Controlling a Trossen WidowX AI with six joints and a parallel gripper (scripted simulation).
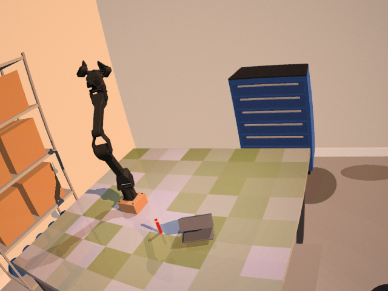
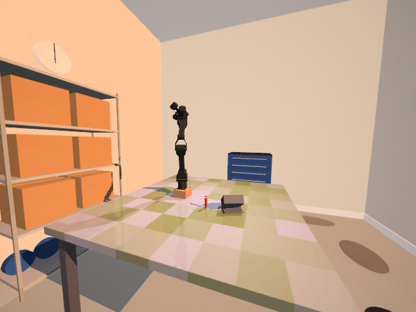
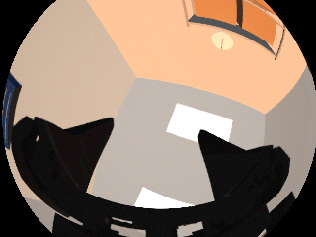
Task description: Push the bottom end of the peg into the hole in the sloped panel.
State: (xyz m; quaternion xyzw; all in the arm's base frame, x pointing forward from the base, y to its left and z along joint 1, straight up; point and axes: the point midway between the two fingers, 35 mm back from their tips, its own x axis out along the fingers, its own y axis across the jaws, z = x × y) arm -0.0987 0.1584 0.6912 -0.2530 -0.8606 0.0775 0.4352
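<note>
Right now my gripper tip is 35 cm short of the red peg, 36 cm to the left of it and 72 cm above it. Also, from my gripper tip: grey sloped panel: 53 cm ahead, 33 cm to the right, 73 cm below.
</note>
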